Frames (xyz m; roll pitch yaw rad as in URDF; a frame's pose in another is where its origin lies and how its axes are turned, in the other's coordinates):
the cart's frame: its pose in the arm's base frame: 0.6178 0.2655 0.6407 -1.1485 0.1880 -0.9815
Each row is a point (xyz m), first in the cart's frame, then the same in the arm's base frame.
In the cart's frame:
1: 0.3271 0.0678 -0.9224
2: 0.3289 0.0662 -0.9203
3: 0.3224 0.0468 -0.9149
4: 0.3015 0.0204 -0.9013
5: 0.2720 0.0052 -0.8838
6: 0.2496 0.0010 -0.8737
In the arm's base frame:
1: 0.0743 -0.3855 0.1474
2: 0.0766 -0.3866 0.1494
3: 0.0726 -0.3861 0.1701
4: 0.0656 -0.3727 0.2032
5: 0.0598 -0.3465 0.2294
6: 0.0546 -0.3253 0.2414

